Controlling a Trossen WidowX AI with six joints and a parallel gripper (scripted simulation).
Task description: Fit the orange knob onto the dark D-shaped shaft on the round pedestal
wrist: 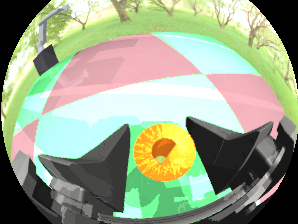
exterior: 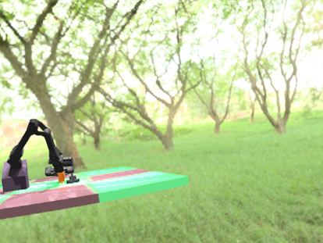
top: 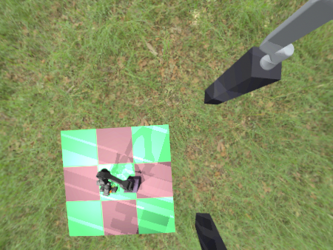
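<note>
My gripper tip is now 3 cm to the left of the orange knob and 1 cm above it. From my gripper tip the other things lie so: dark pedestal 17 cm to the right, 9 cm ahead, 1 cm below.
</note>
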